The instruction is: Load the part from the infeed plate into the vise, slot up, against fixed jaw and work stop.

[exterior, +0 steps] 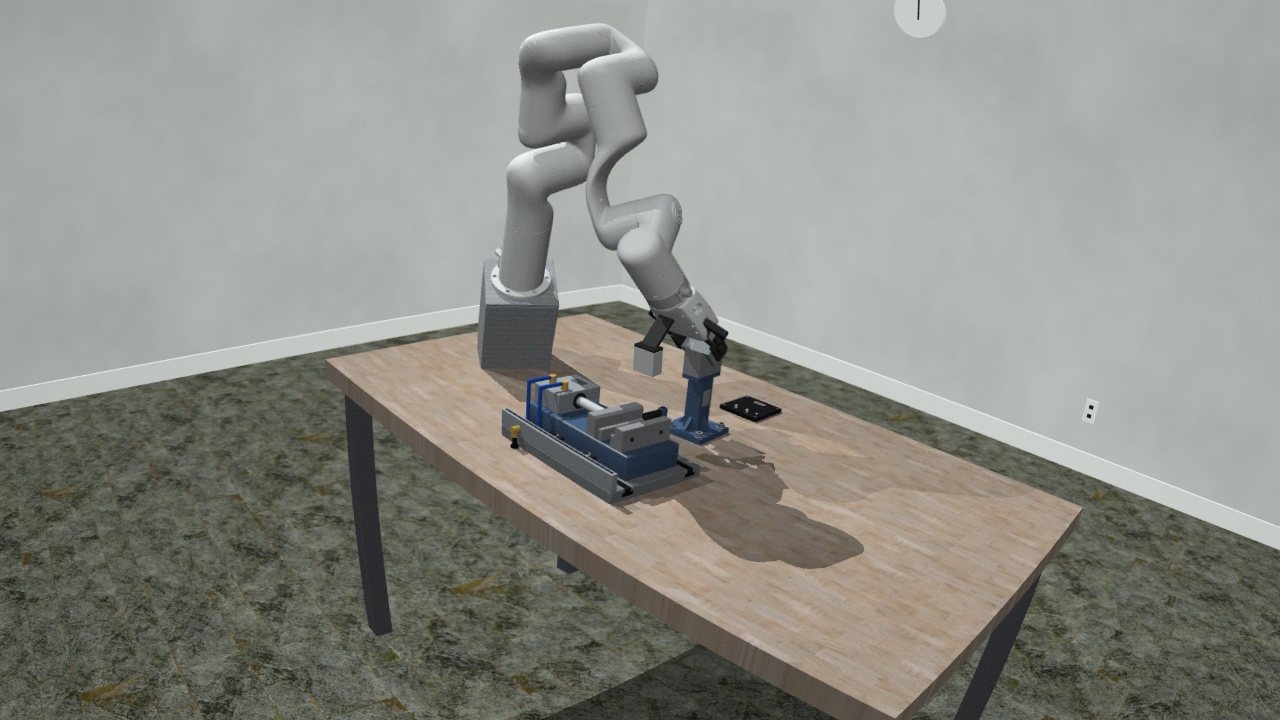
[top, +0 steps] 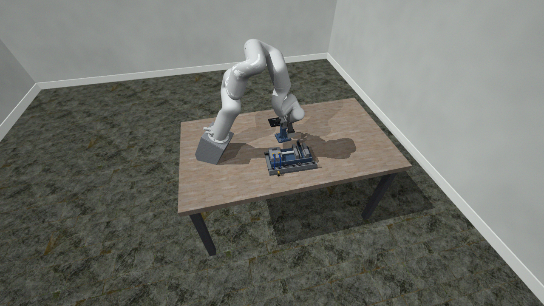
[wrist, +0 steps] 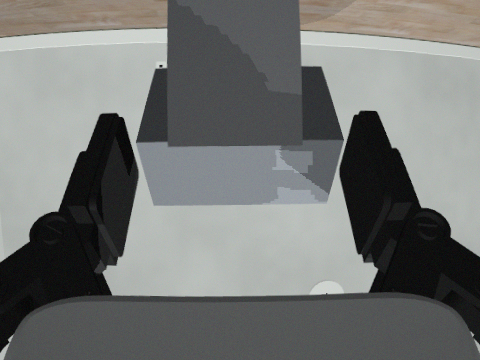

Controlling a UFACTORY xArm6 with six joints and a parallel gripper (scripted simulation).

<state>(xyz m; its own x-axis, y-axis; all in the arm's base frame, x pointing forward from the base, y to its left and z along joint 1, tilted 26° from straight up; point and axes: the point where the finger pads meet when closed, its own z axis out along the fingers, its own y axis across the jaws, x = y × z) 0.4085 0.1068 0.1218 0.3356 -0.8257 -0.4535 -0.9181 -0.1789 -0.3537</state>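
The grey block lies 1 cm to the left of my hand and 1 cm below it. The rest, counted from my hand: cylinder rod (21 cm to the right, 9 cm below, 3 cm behind); dark work stop rod (17 cm to the right, 8 cm below, 6 cm ahead); blue v-block stand (11 cm below, 1 cm to the left).
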